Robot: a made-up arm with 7 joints.
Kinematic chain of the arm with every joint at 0, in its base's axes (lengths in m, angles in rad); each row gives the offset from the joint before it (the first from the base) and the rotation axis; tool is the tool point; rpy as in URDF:
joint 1: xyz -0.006 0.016 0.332 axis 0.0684 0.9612 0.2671
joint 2: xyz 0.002 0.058 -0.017 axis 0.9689 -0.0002 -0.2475
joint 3: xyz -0.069 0 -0.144 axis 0.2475 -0.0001 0.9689
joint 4: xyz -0.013 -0.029 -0.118 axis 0.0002 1 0
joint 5: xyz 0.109 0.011 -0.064 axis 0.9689 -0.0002 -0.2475
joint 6: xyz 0.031 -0.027 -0.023 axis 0.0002 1 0
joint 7: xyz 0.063 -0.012 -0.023 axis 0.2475 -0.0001 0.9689
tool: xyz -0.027 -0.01 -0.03 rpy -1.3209 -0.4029 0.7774
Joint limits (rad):
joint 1: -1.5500..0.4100
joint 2: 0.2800..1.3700
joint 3: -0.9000..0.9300
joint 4: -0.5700..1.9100
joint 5: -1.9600..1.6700
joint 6: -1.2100..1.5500
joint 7: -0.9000..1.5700
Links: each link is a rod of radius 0.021 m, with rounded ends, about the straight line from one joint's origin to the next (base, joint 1, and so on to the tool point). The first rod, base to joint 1, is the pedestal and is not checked.
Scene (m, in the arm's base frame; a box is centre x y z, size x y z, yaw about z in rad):
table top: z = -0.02
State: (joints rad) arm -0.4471 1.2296 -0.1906 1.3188 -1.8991 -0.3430 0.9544
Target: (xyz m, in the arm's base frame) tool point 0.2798 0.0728 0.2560
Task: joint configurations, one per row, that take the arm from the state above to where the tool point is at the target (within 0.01 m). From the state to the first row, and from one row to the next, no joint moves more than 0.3 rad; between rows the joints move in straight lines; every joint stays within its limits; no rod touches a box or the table.
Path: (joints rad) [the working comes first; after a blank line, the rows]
Joints at the target: -0.8502 0.7941 -0.2677 -0.2631 -1.9600 -0.1350 0.9400
Straight joint move there: clear.

1: -0.5143 1.1570 -0.2035 1.0552 -1.9092 -0.3083 0.9520
2: -0.5815 1.0844 -0.2163 0.7915 -1.9194 -0.2737 0.9496
3: -0.6486 1.0118 -0.2292 0.5279 -1.9296 -0.2390 0.9472
4: -0.7158 0.9392 -0.2420 0.2642 -1.9397 -0.2043 0.9448
5: -0.7830 0.8667 -0.2549 0.0006 -1.9498 -0.1697 0.9424
6: -0.8502 0.7941 -0.2677 -0.2631 -1.9600 -0.1350 0.9400

